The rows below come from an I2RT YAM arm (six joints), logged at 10 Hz.
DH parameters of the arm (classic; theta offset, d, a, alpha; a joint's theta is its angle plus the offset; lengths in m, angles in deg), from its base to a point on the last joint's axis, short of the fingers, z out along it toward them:
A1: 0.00 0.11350 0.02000 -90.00
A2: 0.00 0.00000 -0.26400 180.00
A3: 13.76 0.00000 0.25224 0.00
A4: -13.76 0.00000 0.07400 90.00
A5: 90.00 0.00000 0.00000 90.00
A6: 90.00 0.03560 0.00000 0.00
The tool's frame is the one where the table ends.
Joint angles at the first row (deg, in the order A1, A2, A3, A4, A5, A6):
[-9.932 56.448 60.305 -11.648 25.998 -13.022]
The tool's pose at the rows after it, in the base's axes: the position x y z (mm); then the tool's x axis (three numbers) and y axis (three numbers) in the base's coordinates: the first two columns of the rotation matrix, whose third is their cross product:
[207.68, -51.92, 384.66, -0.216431, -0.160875, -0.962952, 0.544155, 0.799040, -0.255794]
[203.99, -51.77, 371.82, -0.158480, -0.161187, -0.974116, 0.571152, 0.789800, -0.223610]
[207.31, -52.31, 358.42, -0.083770, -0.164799, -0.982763, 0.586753, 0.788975, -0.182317]
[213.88, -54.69, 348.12, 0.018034, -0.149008, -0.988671, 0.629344, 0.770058, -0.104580]
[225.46, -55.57, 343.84, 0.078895, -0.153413, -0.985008, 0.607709, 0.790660, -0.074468]
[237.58, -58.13, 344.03, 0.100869, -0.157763, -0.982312, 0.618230, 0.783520, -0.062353]
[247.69, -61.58, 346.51, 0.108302, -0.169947, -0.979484, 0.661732, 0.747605, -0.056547]
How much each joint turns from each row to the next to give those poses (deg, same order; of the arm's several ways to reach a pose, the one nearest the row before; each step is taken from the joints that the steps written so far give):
[0.005 -2.439 -4.511 4.433 -0.470 0.492]
[-0.006 -1.957 -5.129 6.484 0.832 0.542]
[0.014 -0.080 -4.856 8.852 0.020 0.608]
[-0.012 1.681 -3.852 10.612 2.112 1.972]
[0.023 3.126 -0.967 7.079 -1.883 0.558]
[-0.022 3.477 1.034 3.874 0.622 -0.079]
[0.004 3.115 1.568 3.039 3.070 -0.991]

